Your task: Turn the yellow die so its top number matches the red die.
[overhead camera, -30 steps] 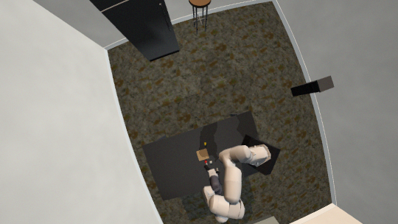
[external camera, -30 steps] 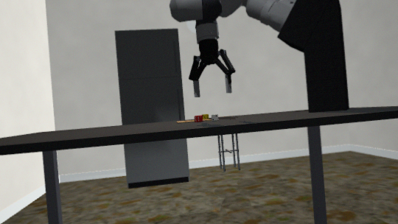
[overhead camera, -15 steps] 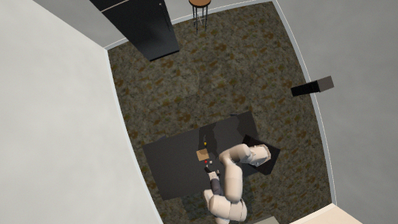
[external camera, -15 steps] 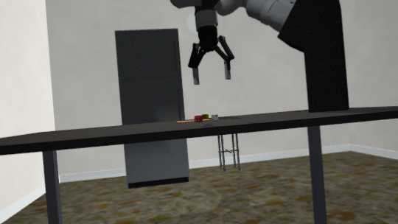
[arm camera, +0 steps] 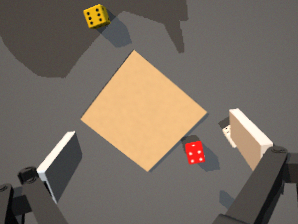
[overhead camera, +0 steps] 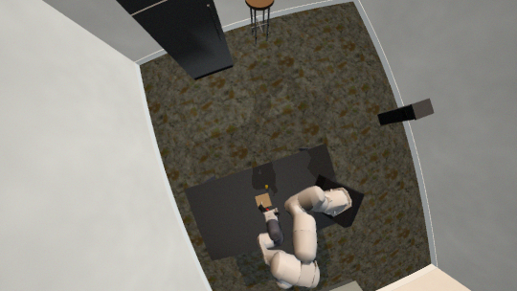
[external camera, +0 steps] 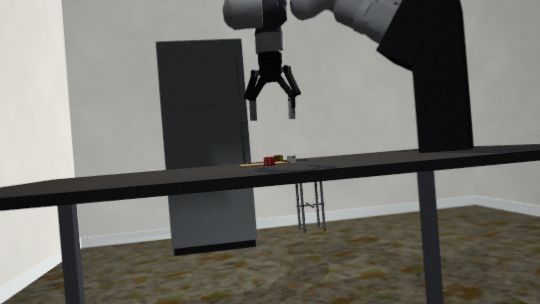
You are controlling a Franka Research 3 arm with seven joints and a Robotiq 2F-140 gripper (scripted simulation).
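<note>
My hand is 9 cm past the yellow die, 11 cm to the left of it and 14 cm above it. Also, from my hand: white die (2 cm ahead, 12 cm to the left, 14 cm below); red die (7 cm ahead, 7 cm to the left, 14 cm below); tan mat (4 cm ahead, 2 cm to the right, 15 cm below).
</note>
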